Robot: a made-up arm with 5 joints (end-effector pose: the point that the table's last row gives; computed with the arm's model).
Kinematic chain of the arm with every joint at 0, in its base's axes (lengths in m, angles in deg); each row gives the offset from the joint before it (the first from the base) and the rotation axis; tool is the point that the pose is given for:
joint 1: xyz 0 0 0.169 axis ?
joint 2: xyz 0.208 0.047 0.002 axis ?
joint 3: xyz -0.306 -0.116 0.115 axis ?
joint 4: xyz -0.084 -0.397 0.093 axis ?
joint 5: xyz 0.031 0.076 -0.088 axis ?
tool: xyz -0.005 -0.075 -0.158
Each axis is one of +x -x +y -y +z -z.
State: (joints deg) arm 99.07 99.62 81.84 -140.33 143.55
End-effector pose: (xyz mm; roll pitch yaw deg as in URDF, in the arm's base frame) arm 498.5 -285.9 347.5 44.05 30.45 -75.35
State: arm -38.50 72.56 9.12 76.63 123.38
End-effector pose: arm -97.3 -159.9 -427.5 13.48 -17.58 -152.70
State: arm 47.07 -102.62 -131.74 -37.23 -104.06
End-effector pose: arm 539.0 290.4 418.0 -114.22 14.99 -76.89
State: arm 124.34 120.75 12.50 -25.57 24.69
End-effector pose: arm 508.4 -8.5 770.6 -99.21 39.49 97.38
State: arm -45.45 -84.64 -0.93 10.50 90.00
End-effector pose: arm 381.0 -655.6 47.4 -15.93 42.28 68.33
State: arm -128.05 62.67 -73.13 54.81 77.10
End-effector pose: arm -487.6 91.6 75.5 -46.20 -13.49 -86.82
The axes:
joint 1: -x
joint 2: -y
joint 3: +x
joint 4: -y
joint 5: -x

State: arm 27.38 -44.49 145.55 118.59 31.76
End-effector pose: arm -187.0 154.0 27.4 15.91 -3.87 -148.29
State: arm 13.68 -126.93 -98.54 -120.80 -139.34
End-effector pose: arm 669.0 74.6 334.3 -86.64 -31.61 -61.25
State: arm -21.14 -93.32 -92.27 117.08 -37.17
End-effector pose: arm 608.1 110.3 372.6 40.59 -48.30 90.76
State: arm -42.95 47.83 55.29 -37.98 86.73
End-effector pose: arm 134.7 18.0 -427.1 -4.84 -36.88 9.54
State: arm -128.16 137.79 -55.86 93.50 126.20
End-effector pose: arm 201.4 663.4 435.0 -116.32 -68.63 -155.35
